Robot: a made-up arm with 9 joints. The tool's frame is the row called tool. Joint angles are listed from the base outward.
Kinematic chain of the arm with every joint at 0, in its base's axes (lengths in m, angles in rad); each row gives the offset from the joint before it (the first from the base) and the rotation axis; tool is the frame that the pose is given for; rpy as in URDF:
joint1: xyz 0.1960 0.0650 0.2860 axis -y
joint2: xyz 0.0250 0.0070 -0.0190 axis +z
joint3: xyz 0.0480 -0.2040 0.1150 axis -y
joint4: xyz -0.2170 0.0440 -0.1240 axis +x
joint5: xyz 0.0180 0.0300 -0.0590 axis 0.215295 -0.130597 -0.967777
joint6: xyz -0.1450 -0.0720 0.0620 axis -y
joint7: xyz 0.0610 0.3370 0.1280 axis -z
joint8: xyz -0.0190 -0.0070 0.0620 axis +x
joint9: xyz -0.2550 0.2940 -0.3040 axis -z
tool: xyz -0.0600 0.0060 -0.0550 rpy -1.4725 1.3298 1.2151
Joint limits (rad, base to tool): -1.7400..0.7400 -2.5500..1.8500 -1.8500..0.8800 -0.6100..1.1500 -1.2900..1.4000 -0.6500..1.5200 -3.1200..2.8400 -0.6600..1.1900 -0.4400..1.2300
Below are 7 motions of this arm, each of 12 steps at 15 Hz.
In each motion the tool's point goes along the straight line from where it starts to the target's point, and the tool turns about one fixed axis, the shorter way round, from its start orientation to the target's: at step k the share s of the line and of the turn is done. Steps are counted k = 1, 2, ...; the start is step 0. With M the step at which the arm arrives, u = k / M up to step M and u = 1 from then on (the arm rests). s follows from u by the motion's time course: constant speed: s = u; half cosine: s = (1 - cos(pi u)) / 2; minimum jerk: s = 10 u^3 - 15 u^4 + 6 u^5.
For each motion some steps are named. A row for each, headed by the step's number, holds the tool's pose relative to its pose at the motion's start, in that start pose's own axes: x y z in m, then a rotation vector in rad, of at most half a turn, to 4 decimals.
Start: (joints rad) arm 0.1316 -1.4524 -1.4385 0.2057 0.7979 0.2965 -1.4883 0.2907 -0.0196
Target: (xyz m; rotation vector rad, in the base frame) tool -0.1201 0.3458 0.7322 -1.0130 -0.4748 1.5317
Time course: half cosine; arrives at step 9
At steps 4, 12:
4: -0.0729 0.1792 0.0090 -0.2212 -0.0504 0.1799
12: -0.1764 0.4338 0.0217 -0.5353 -0.1220 0.4355

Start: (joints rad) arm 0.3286 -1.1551 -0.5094 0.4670 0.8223 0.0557 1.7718 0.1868 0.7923
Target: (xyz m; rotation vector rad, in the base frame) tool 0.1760 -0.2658 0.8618 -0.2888 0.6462 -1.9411
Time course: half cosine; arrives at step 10
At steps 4, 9, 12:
4: -0.2132 -0.0138 -0.1083 -0.1373 -0.6393 -0.2805
9: -0.6021 -0.0390 -0.3058 -0.3877 -1.8050 -0.7921
12: -0.6172 -0.0399 -0.3135 -0.3974 -1.8503 -0.8120

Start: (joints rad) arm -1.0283 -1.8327 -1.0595 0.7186 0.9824 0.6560 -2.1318 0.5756 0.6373
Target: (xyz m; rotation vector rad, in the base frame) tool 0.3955 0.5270 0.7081 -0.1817 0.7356 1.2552
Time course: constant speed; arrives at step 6
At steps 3, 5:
3: -0.1066 0.1820 -0.0735 -0.2497 -0.1993 0.1701
5: -0.1777 0.3033 -0.1226 -0.4162 -0.3321 0.2835

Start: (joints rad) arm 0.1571 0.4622 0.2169 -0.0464 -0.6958 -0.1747 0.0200 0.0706 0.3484
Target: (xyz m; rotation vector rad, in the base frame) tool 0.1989 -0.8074 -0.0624 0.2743 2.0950 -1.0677
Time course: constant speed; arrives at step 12
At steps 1, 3, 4, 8, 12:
1: 0.0030 0.0615 -0.0406 -0.1571 -0.0400 -0.0866
3: 0.0089 0.1844 -0.1219 -0.4713 -0.1201 -0.2598
4: 0.0119 0.2458 -0.1626 -0.6284 -0.1602 -0.3464
8: 0.0238 0.4916 -0.3251 -1.2567 -0.3204 -0.6928
12: 0.0357 0.7374 -0.4877 -1.8851 -0.4806 -1.0391

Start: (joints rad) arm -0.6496 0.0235 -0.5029 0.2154 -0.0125 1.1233 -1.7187 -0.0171 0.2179
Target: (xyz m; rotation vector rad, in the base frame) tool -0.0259 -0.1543 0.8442 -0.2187 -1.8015 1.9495
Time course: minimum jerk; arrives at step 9
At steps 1, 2, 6, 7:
1: -0.0051 -0.0004 -0.0008 0.0004 -0.0039 -0.0165
2: -0.0340 -0.0027 -0.0055 0.0029 -0.0259 -0.1095
6: -0.3516 -0.0280 -0.0571 0.0298 -0.2678 -1.1327
7: -0.4110 -0.0327 -0.0667 0.0349 -0.3130 -1.3240

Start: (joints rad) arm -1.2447 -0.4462 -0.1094 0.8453 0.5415 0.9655 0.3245 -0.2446 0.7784
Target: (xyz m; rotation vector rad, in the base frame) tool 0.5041 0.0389 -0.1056 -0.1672 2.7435 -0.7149
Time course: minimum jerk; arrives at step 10
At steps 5, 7, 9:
5: 0.1309 -0.1148 0.0158 0.2325 0.3300 0.0291
7: 0.2192 -0.1922 0.0264 0.3892 0.5523 0.0488
9: 0.2597 -0.2277 0.0313 0.4610 0.6543 0.0578

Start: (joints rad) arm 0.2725 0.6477 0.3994 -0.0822 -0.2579 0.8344 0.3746 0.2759 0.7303
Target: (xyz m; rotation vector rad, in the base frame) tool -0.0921 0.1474 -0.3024 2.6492 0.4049 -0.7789
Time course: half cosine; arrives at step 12
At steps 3, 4, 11, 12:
3: -0.0121 0.0177 -0.0275 -0.1632 -0.0247 0.1572
4: -0.0207 0.0302 -0.0469 -0.2787 -0.0422 0.2683
11: -0.0813 0.1188 -0.1844 -1.0956 -0.1659 1.0550
12: -0.0828 0.1209 -0.1875 -1.1146 -0.1688 1.0733

